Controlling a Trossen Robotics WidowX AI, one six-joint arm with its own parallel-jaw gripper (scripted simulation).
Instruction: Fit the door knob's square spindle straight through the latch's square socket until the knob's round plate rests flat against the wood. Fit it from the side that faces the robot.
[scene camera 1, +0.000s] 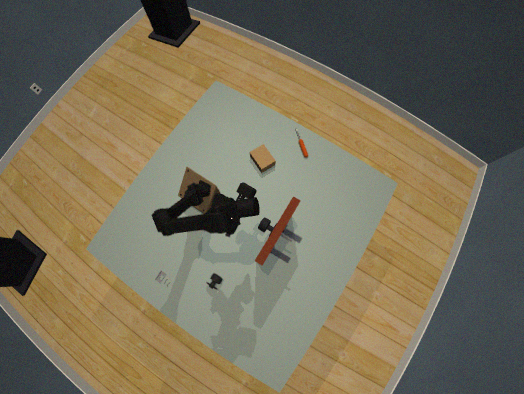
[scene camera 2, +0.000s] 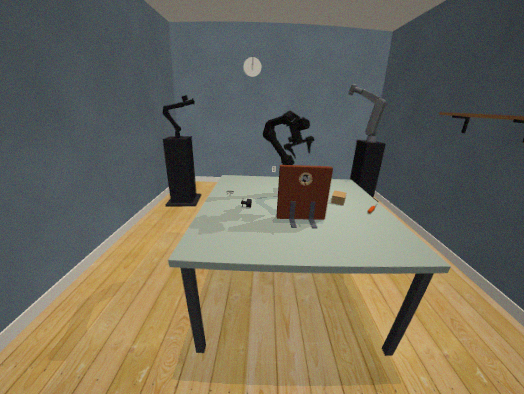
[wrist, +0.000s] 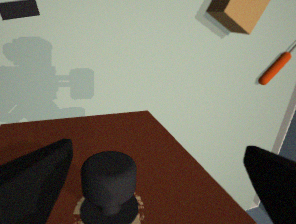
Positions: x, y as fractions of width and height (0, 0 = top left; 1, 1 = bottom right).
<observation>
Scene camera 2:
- red-brown wooden door panel: 0.56, 0.48
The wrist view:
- gripper: 0.54, 0.67
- red-brown wooden door panel: 0.57, 0.79
</observation>
